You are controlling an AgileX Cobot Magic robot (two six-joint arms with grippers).
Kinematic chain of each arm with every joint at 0, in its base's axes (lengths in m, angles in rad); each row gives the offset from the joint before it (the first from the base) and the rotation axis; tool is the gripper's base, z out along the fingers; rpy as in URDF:
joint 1: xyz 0 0 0.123 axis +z
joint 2: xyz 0 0 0 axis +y
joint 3: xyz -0.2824 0 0.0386 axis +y
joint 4: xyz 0.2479 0 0.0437 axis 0.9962 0 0.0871
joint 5: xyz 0 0 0 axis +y
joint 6: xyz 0.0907 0 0.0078 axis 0.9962 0 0.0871
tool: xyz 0 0 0 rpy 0 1.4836 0
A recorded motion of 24 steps. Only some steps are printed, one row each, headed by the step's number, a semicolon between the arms.
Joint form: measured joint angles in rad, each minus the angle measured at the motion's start. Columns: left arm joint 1, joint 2, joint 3, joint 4, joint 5, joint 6; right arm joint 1, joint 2, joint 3, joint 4, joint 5, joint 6.
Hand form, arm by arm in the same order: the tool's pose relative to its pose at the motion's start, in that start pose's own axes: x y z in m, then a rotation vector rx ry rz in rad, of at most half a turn. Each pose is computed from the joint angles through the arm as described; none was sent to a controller.
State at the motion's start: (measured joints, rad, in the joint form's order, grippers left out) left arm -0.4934 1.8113 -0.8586 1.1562 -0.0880 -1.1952; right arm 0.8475 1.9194 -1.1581 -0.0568 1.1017 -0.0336
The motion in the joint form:
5: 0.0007 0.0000 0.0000 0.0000 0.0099 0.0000; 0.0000 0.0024 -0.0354 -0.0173 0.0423 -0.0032
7: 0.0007 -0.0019 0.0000 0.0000 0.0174 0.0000; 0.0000 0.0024 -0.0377 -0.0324 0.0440 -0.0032
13: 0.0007 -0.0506 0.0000 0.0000 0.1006 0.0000; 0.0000 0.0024 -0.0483 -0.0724 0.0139 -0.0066
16: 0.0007 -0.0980 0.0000 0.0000 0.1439 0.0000; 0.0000 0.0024 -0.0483 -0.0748 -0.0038 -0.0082
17: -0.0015 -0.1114 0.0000 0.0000 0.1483 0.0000; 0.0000 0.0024 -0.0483 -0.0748 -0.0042 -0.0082
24: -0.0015 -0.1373 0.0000 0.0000 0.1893 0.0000; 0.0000 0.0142 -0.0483 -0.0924 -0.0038 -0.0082
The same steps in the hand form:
5: 0.0003 0.0011 0.0000 -0.0097 0.0036 -0.0005; -0.0027 -0.0021 -0.0076 0.0162 0.0099 -0.0087
7: 0.0002 0.0017 -0.0005 -0.0166 0.0044 -0.0004; -0.0029 -0.0034 -0.0081 0.0300 0.0099 -0.0149
13: -0.0073 0.0072 -0.0142 -0.0921 -0.0137 0.0012; -0.0075 -0.0069 -0.0109 0.0678 -0.0293 -0.0351
16: -0.0151 0.0094 -0.0278 -0.1304 -0.0452 0.0009; -0.0091 -0.0071 -0.0109 0.0704 -0.0469 -0.0383
17: -0.0174 0.0086 -0.0315 -0.1325 -0.0569 0.0025; -0.0091 -0.0071 -0.0109 0.0704 -0.0473 -0.0383
24: -0.0208 0.0113 -0.0394 -0.1695 -0.0679 0.0002; -0.0102 -0.0084 -0.0072 0.0853 -0.0345 -0.0470

